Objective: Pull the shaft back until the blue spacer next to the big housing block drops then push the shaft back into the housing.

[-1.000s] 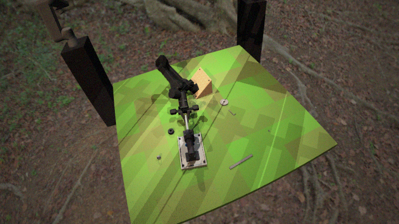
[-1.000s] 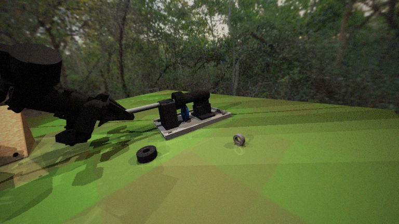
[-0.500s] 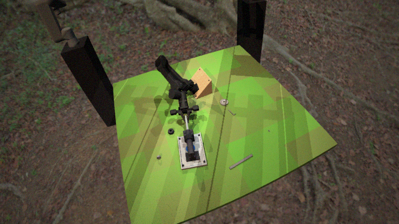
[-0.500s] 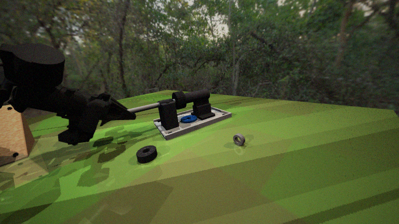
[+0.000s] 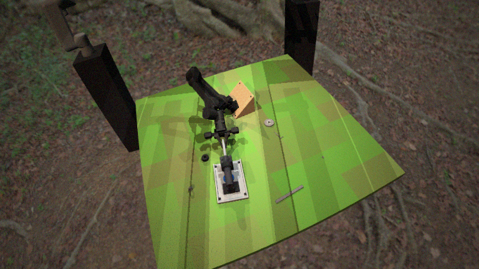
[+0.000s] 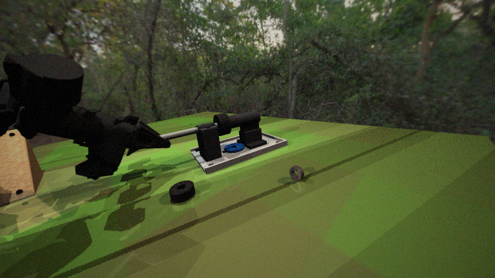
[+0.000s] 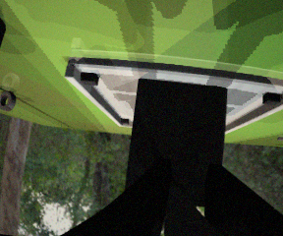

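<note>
My gripper tip is 5 cm short of the grey shaft, 2 cm below it and 1 cm to the left of it. Round my gripper tip: black ring: 11 cm to the right, 5 cm below, 2 cm behind; blue spacer: 15 cm ahead, 5 cm below, 2 cm to the right.
</note>
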